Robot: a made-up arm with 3 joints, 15 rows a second.
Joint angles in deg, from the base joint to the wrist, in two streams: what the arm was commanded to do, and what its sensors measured. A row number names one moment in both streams.
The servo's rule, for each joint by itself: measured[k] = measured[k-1] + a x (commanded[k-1-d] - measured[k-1]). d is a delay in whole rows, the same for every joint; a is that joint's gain. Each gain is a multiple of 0.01, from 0.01 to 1. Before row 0 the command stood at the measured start. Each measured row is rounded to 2 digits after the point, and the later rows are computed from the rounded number. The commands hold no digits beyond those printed.
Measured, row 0:
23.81, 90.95, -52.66
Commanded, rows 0 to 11:
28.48, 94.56, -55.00
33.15, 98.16, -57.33
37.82, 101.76, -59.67
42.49, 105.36, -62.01
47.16, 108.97, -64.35
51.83, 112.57, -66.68
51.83, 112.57, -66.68
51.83, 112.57, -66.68
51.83, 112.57, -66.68
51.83, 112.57, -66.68
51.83, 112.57, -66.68
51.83, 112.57, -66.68
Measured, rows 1 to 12:
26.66, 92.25, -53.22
30.62, 94.38, -54.21
35.01, 97.04, -55.52
39.57, 100.04, -57.08
44.20, 103.25, -58.82
48.85, 106.61, -60.71
50.67, 108.76, -62.14
51.38, 110.13, -63.23
51.65, 111.01, -64.06
51.76, 111.57, -64.69
51.80, 111.93, -65.17
51.82, 112.16, -65.53
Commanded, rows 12 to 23:
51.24, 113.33, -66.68
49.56, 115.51, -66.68
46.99, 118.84, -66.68
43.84, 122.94, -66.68
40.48, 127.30, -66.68
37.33, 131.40, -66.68
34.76, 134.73, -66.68
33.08, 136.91, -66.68
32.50, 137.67, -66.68
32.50, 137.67, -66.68
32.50, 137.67, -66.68
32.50, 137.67, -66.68
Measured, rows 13 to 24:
51.47, 112.58, -65.81
50.30, 113.63, -66.02
48.28, 115.51, -66.18
45.57, 118.18, -66.30
42.47, 121.46, -66.39
39.33, 125.04, -66.46
36.54, 128.53, -66.51
34.43, 131.55, -66.55
33.25, 133.75, -66.58
32.79, 135.16, -66.60
32.61, 136.06, -66.62
32.54, 136.64, -66.63

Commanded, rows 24 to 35:
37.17, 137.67, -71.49
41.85, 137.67, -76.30
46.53, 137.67, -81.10
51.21, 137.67, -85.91
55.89, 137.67, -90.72
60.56, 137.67, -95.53
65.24, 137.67, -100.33
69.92, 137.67, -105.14
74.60, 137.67, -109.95
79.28, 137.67, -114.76
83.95, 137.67, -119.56
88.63, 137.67, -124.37
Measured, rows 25 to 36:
35.36, 137.01, -67.80
39.32, 137.25, -69.84
43.72, 137.40, -72.54
48.29, 137.50, -75.75
52.93, 137.56, -79.34
57.58, 137.60, -83.23
62.25, 137.63, -87.33
66.93, 137.64, -91.60
71.61, 137.65, -96.00
76.29, 137.66, -100.50
80.96, 137.66, -105.07
85.64, 137.66, -109.70

